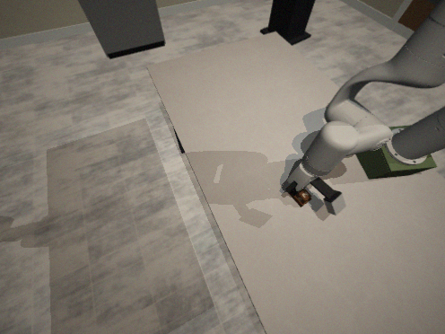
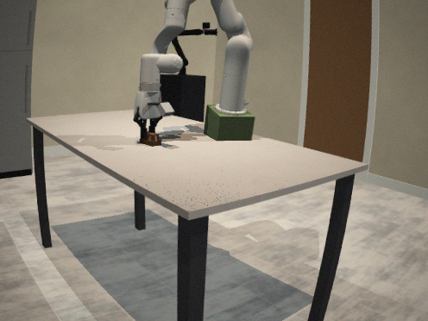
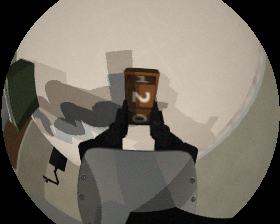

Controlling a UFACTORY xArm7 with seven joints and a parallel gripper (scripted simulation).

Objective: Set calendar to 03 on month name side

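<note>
My hand is 20 mm to the right of the brown calendar tray and 30 mm above it.
</note>
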